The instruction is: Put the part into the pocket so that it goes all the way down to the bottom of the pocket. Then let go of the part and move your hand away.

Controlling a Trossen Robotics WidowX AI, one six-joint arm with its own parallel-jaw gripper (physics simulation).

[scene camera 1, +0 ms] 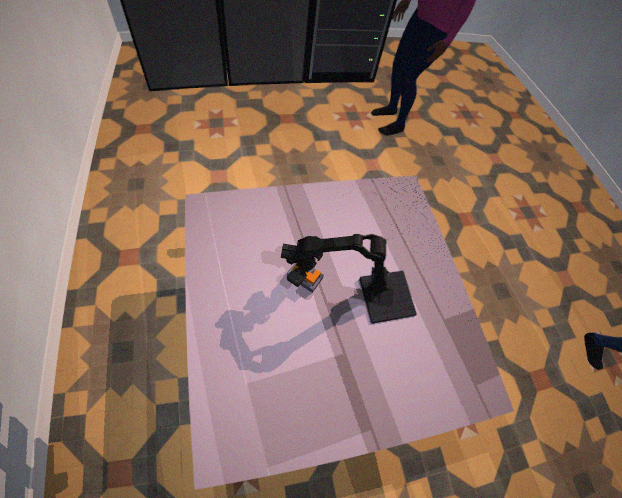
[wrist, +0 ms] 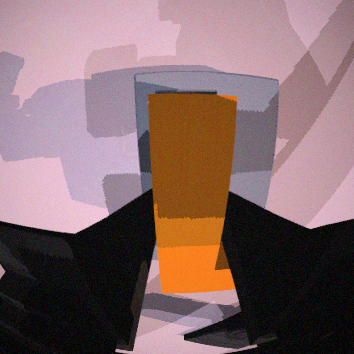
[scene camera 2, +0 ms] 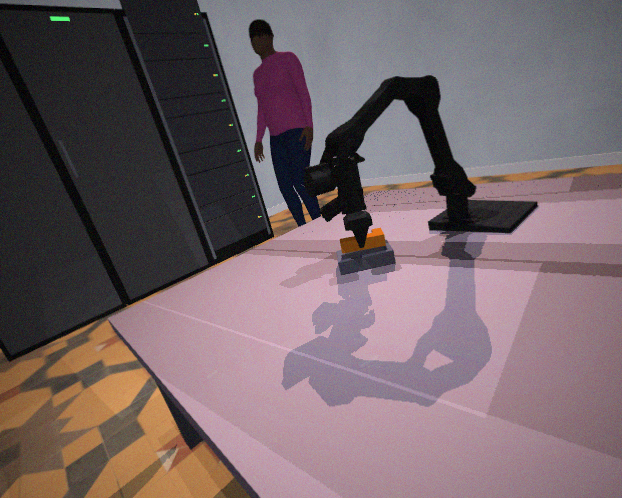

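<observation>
The orange part is held upright between the black fingers of my gripper, which is shut on it. The grey block with the pocket is on the table under the part. In scene camera 2 the part stands clearly above the block's top, and its lower edge meets the block's rim. In the wrist view a thin dark strip of the pocket shows past the part's far end. The part covers the rest of the pocket, and how deep its lower end sits is hidden.
The arm's dark base plate is on the pink table, right of the block. Shadows of the arm fall across the table. Black cabinets and a person in a magenta top are behind the table.
</observation>
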